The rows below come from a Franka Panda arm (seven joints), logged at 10 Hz.
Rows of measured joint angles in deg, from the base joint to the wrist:
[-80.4 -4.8 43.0 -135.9 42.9 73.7 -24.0]
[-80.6 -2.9 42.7 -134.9 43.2 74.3 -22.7]
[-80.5 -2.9 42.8 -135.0 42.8 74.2 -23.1]
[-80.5 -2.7 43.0 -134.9 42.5 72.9 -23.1]
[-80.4 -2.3 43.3 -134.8 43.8 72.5 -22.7]
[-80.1 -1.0 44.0 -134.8 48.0 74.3 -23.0]
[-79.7 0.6 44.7 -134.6 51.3 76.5 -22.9]
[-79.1 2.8 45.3 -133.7 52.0 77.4 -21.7]
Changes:
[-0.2 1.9 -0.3 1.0 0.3 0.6 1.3]
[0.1 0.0 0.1 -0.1 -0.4 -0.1 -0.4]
[0.0 0.2 0.2 0.1 -0.3 -1.3 0.0]
[0.1 0.4 0.3 0.1 1.3 -0.4 0.4]
[0.3 1.3 0.7 0.0 4.2 1.8 -0.3]
[0.4 1.6 0.7 0.2 3.3 2.2 0.1]
[0.6 2.2 0.6 0.9 0.7 0.9 1.2]

